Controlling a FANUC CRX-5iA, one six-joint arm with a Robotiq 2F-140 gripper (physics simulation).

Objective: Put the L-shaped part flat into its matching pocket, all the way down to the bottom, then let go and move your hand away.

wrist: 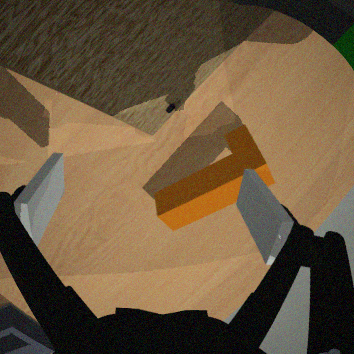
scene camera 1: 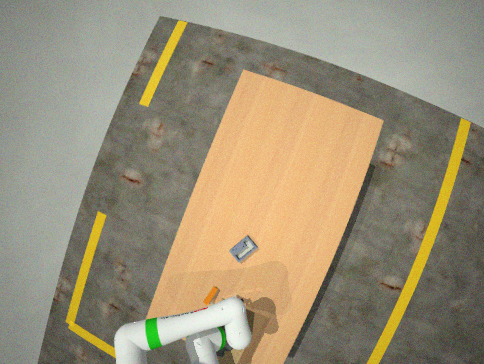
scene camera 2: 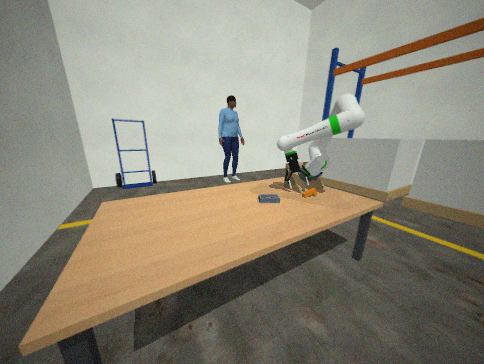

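Seen in the pictures: gripper, fingertip midpoint: (wrist: pixel 152 179) (scene camera 2: pixel 299 186); arm's base, origin of the base link: (scene camera 2: pixel 304 175).
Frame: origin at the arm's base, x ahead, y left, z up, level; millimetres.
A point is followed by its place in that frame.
Note:
The orange L-shaped part (scene camera 1: pixel 211 295) {x 136, y 194, z -74 mm} (scene camera 2: pixel 309 193) {x 138, y 212, z -87 mm} (wrist: pixel 200 188) {x 135, y 183, z -82 mm} is on the table near the arm, outside the pocket. Its dark L-shaped face and a bright narrow face show in the wrist view; it appears to stand on edge rather than lie flat. My gripper (scene camera 2: pixel 296 185) {x 154, y 120, z -59 mm} (wrist: pixel 152 179) {x 154, y 120, z -59 mm} is wide open and empty, above the table beside the part. The right finger in the wrist view overlaps the part's corner end; the other finger is well to its left. The grey-blue block (scene camera 1: pixel 235 250) {x 446, y 204, z -84 mm} (scene camera 2: pixel 269 199) {x 494, y 209, z -90 mm} with the light L-shaped pocket lies apart from the part.
The wooden table (scene camera 1: pixel 280 165) {x 1002, y 217, z -119 mm} (scene camera 2: pixel 165 245) {x 1149, y 451, z -119 mm} carries the part and the block. The arm's base stands at the table's near end in scene camera 1. A person (scene camera 2: pixel 230 125) and a blue hand truck (scene camera 2: pixel 133 150) stand beyond the table. A rack (scene camera 2: pixel 329 90) stands behind the arm.

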